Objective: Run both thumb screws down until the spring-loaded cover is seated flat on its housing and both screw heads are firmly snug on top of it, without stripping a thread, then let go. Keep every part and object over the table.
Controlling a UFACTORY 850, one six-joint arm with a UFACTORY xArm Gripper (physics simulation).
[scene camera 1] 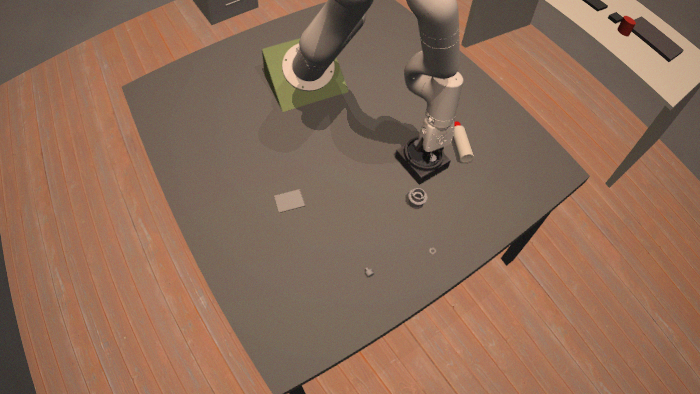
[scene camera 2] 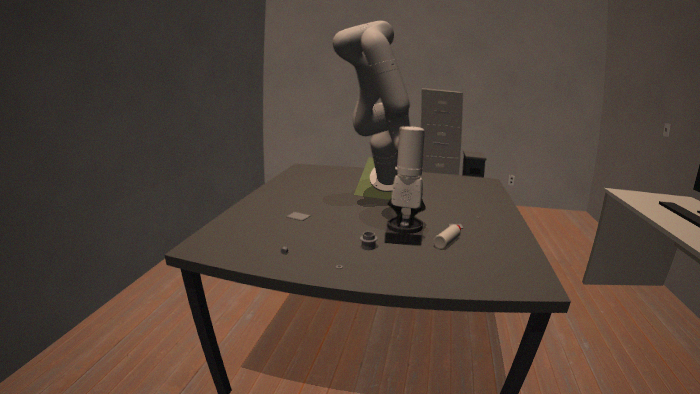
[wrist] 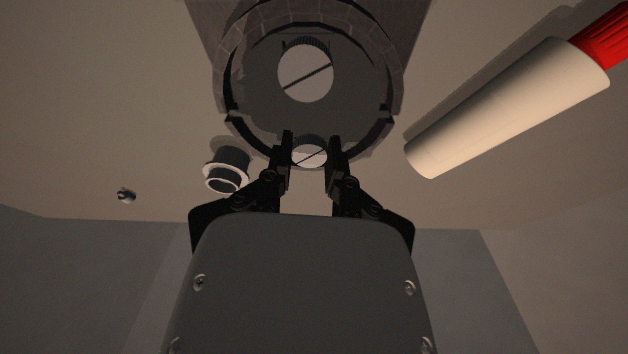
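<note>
The dark square housing stands on the table, with a raised round rim. In the wrist view the dark round cover lies inside the rim. One thumb screw, with a pale slotted head and knurled side, stands on the cover, apart from the fingers. My gripper points down over the cover and is shut on the other thumb screw, whose slotted head shows between the fingertips. The fingers partly hide its sides. Whether the cover is flat on the housing and the heads touch it, I cannot tell.
A white bottle with a red cap lies close beside the housing. A grey flanged ring part stands on its other side. A small ring, a small knob and a flat plate lie farther off.
</note>
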